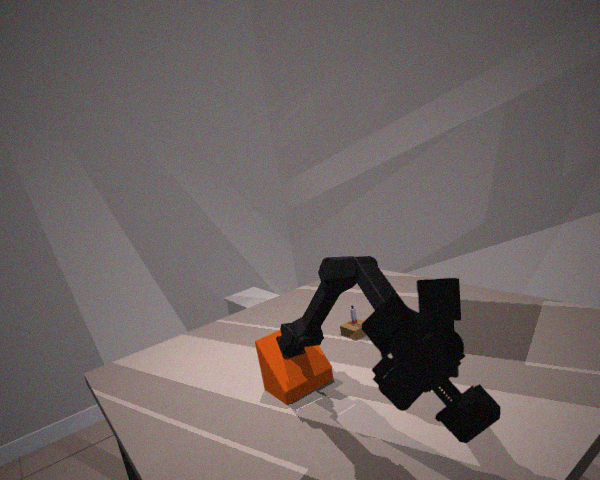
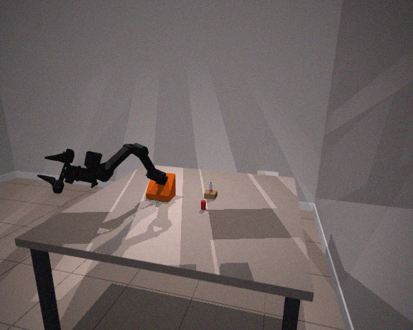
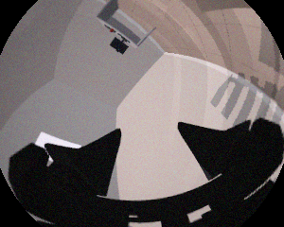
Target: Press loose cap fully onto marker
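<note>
Now: the red marker cap 60 cm to the left of my gripper tip, 47 cm ahead of it and 34 cm below it. From my gripper tip the other things lie so: holder block 79 cm to the left, 44 cm ahead, 35 cm below.
</note>
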